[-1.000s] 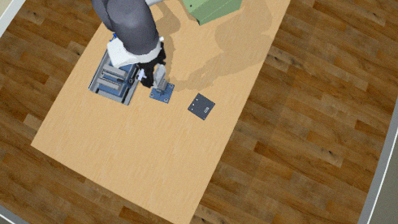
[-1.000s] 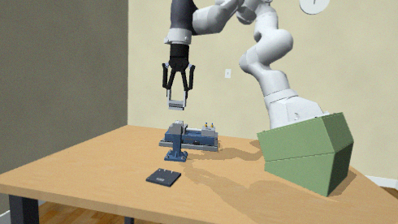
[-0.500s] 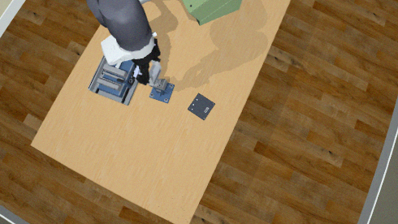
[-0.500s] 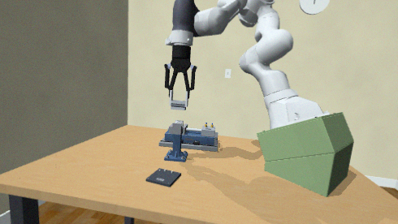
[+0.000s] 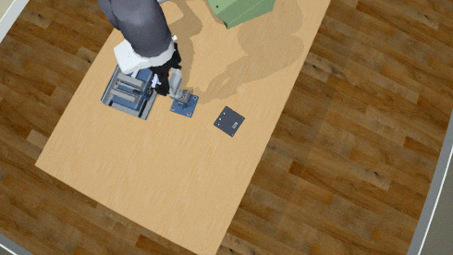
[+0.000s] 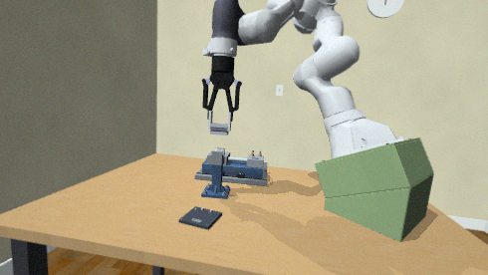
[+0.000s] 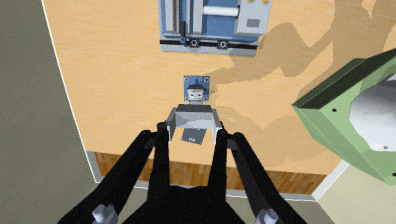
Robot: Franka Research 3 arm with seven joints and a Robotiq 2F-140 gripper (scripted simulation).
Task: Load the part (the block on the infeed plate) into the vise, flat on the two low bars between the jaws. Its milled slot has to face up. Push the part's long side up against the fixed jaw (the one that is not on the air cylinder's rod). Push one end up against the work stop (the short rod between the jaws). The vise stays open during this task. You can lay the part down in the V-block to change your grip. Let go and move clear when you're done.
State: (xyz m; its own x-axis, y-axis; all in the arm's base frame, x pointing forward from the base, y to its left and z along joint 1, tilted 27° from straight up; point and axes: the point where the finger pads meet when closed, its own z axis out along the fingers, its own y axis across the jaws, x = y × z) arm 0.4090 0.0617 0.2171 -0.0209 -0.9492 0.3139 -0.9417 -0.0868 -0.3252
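The grey part is 3 cm below my hand and 1 cm to the left of it. The rest, counted from my hand: vise 22 cm below, 21 cm to the right, 4 cm behind; dark work stop rod 17 cm below, 16 cm to the right, 3 cm ahead; grey air cylinder 20 cm to the right, 18 cm below, 14 cm behind.
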